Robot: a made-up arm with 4 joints. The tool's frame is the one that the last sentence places. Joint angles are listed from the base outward.
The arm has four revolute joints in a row. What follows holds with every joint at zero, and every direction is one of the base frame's.
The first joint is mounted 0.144 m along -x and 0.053 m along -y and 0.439 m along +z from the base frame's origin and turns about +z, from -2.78 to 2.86 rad.
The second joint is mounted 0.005 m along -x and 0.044 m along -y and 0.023 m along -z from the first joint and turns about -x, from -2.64 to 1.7 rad.
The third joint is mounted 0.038 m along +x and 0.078 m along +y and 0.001 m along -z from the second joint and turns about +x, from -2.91 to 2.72 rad.
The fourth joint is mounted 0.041 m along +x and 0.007 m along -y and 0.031 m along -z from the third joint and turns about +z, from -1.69 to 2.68 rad.
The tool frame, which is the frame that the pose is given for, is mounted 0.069 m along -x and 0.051 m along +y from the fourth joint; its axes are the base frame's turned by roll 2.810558, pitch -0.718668 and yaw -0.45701 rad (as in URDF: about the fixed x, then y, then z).
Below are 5 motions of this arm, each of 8 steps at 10 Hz.
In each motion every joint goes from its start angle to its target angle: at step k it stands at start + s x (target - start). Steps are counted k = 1, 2, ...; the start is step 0. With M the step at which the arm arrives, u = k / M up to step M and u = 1 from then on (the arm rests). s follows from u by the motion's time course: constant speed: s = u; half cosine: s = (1 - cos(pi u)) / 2; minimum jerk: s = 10 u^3 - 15 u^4 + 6 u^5.
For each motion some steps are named. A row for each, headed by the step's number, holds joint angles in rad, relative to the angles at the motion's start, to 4 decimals.
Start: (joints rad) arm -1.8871 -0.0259 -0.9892 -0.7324
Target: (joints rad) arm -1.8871 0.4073 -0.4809 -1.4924
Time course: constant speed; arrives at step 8
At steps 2, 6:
2: 0.0000 0.1083 0.1271 -0.1900
6: 0.0000 0.3249 0.3812 -0.5700

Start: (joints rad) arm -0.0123 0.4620 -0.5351 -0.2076
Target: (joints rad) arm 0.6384 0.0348 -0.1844 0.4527
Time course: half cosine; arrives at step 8
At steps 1, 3, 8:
1: 0.0248 -0.0163 0.0133 0.0251
3: 0.2008 -0.1319 0.1082 0.2038
8: 0.6507 -0.4272 0.3507 0.6603

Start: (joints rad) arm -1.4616 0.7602 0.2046 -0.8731
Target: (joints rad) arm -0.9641 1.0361 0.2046 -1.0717
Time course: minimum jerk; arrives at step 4
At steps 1, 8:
1: 0.0515 0.0286 0.0000 -0.0206
8: 0.4975 0.2759 0.0000 -0.1986

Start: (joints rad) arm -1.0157 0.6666 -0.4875 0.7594
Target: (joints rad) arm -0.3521 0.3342 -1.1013 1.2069
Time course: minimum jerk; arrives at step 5
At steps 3, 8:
3: 0.4529 -0.2269 -0.4190 0.3054
8: 0.6636 -0.3324 -0.6138 0.4475

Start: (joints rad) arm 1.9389 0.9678 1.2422 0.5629
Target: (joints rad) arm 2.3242 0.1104 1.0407 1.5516
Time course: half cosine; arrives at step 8
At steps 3, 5, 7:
3: 0.1189 -0.2646 -0.0622 0.3052
5: 0.2664 -0.5928 -0.1393 0.6835
7: 0.3706 -0.8248 -0.1938 0.9511

